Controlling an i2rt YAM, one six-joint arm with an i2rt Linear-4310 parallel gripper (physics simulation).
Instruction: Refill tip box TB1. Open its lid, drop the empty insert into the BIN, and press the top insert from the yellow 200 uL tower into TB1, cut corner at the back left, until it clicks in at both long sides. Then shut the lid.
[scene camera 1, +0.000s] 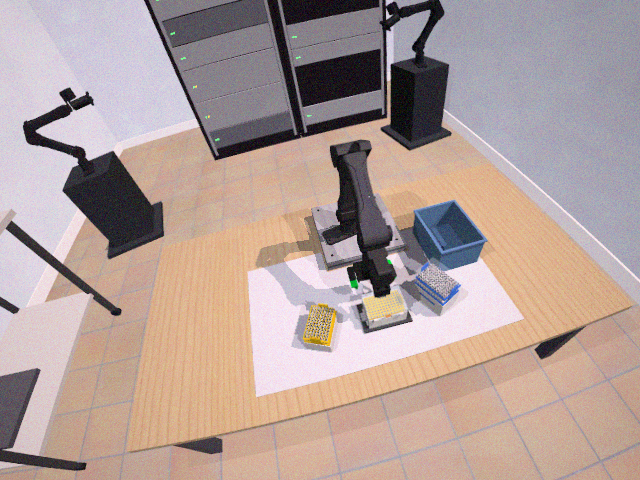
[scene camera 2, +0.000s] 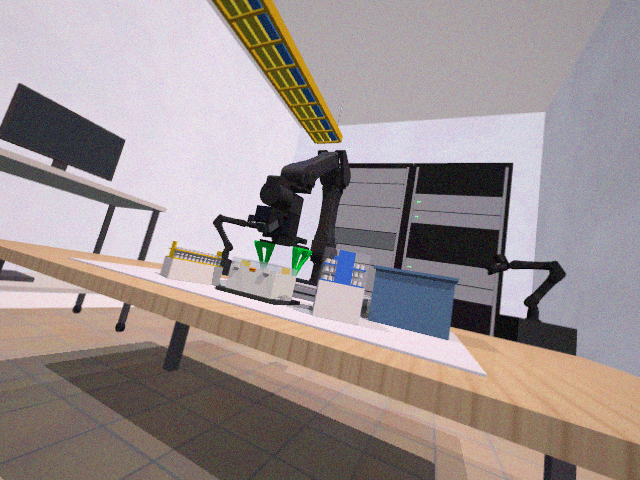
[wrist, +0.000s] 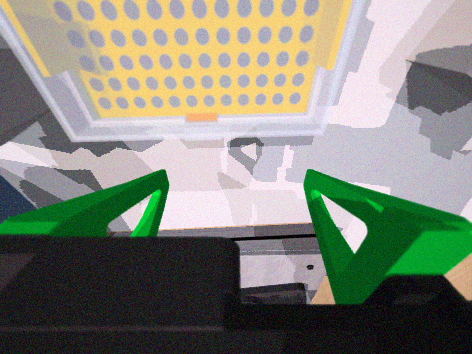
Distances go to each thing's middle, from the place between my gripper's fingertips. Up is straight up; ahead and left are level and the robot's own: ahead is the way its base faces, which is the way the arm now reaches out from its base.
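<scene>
Blue bin (scene camera 2: 419, 302): 34 cm to the left of my hand and 4 cm behind it. Clear lid (scene camera 1: 392, 304): my gripper is 1 cm below it and 8 cm short of it.
</scene>
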